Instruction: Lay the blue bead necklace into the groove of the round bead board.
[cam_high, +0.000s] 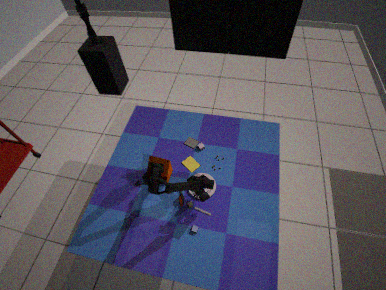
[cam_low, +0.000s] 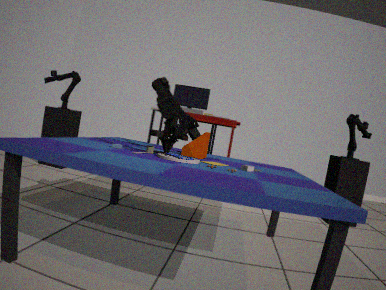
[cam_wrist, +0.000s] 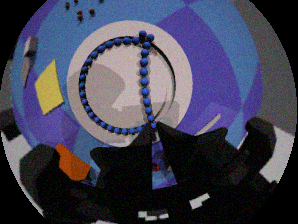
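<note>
Right now the round white bead board is 6 cm to the left of my gripper tip, 2 cm ahead of it and 1 cm below it. From my gripper tip the other things lie so: red-handled tool: 11 cm behind, 5 cm to the right, 1 cm below; then small cube: 24 cm to the right, 1 cm below, 1 cm ahead; then thin pale stick: 12 cm to the right, 5 cm ahead, 1 cm below.
</note>
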